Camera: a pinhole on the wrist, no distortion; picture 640 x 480 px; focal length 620.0 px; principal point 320.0 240.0 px. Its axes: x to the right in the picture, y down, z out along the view. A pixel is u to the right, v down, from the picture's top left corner.
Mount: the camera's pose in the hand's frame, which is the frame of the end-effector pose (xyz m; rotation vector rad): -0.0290 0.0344 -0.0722 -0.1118 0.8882 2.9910
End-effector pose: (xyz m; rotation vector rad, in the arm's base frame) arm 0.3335 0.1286 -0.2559 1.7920 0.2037 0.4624
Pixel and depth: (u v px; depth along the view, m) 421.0 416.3 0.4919
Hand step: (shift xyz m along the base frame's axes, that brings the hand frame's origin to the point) 0.0181 -0.4675 0.0631
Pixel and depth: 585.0 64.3 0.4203
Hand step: -0.1626 -0.3627 0.2593
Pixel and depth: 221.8 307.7 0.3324
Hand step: 0.0766 -0.2533 0.1301
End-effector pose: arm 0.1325 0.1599 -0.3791 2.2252 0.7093 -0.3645
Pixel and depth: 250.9 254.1 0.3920
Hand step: 0.1241 -0.3333 -0.0321
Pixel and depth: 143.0 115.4 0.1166
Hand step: 0.0673 -0.0776 0.0594
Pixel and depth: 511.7 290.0 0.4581
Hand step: -0.0238 -0.4536 0.0242
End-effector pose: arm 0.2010 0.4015 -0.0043 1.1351 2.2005 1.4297
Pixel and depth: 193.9 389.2 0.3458
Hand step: 0.2214 0.2148 0.0099
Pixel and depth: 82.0 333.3 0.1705
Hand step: 0.0866 0.0968 0.0541
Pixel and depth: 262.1 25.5 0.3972
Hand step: 0.2893 0.1858 0.2267
